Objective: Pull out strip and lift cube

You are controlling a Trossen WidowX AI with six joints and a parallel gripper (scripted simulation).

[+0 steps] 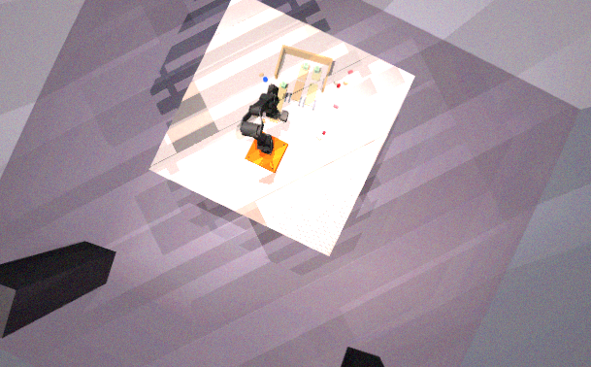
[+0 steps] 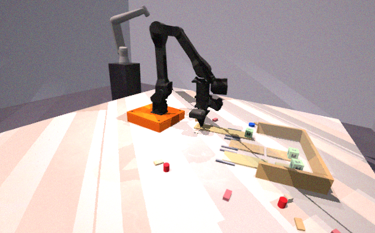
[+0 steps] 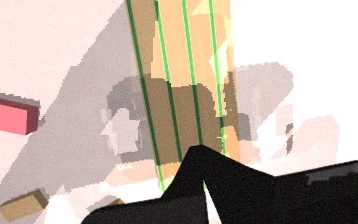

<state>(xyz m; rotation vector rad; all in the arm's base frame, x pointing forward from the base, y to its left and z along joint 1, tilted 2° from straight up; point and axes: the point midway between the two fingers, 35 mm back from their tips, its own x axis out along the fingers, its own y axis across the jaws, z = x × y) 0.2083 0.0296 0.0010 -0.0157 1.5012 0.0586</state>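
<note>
Right now my gripper tip is 10 cm short of the green-lined tan strip. From my gripper tip the other things lie so: blue disc 22 cm ahead, 13 cm to the left.
</note>
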